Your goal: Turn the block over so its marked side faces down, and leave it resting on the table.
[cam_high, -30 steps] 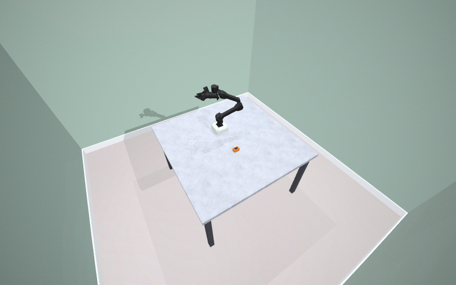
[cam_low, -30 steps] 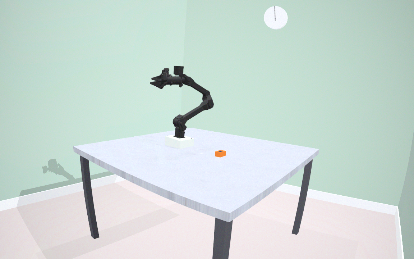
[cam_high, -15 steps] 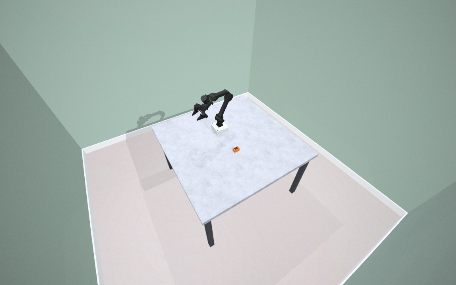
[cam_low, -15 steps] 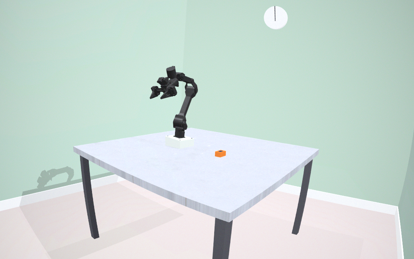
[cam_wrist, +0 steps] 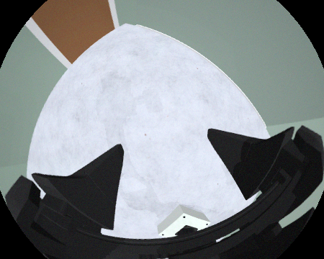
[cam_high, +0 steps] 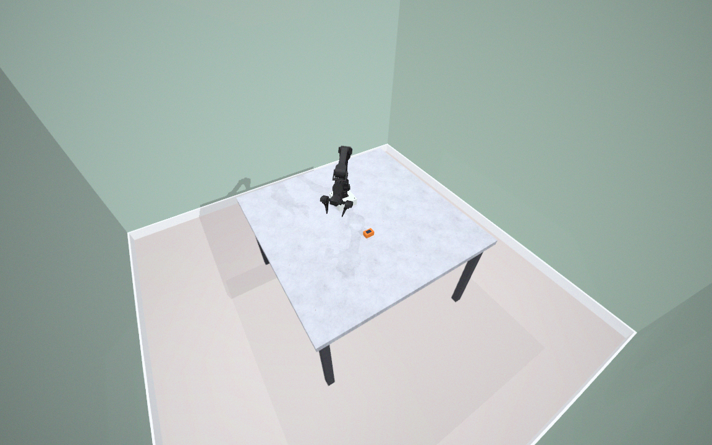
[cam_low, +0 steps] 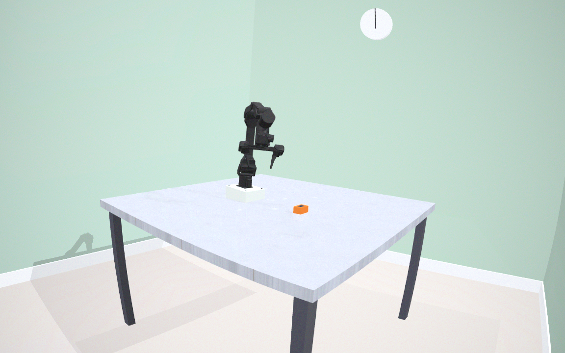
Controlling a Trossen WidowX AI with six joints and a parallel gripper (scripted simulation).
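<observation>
The block lies 200 mm to the left of my gripper tip, 190 mm below it and 80 mm ahead of it.
</observation>
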